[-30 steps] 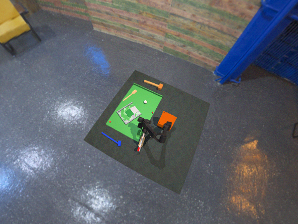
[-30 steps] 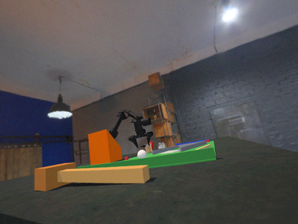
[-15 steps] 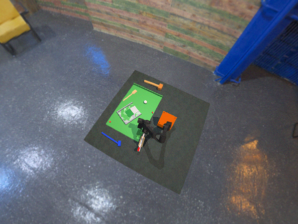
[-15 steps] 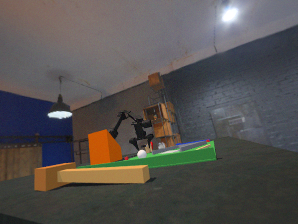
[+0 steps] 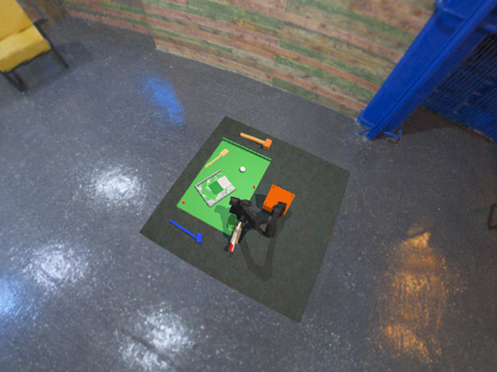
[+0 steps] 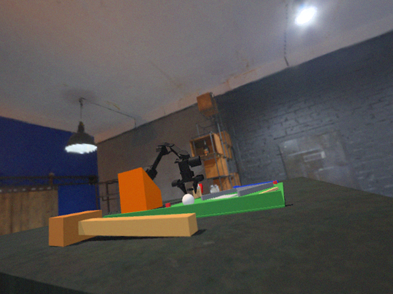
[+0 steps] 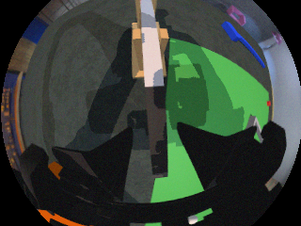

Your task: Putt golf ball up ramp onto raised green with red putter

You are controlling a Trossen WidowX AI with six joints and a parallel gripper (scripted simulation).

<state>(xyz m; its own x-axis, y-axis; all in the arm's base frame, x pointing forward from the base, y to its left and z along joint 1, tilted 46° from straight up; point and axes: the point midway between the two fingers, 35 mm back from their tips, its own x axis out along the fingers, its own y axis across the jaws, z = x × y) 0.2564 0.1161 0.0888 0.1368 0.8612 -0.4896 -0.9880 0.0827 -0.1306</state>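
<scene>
My gripper tip is 1 cm past the red putter, 11 cm to the right of it and 3 cm below it. The rest, counted from my gripper tip: white golf ball (13 cm ahead, 40 cm to the right, 1 cm below); then blue putter (35 cm ahead, 22 cm to the left, 2 cm below).
</scene>
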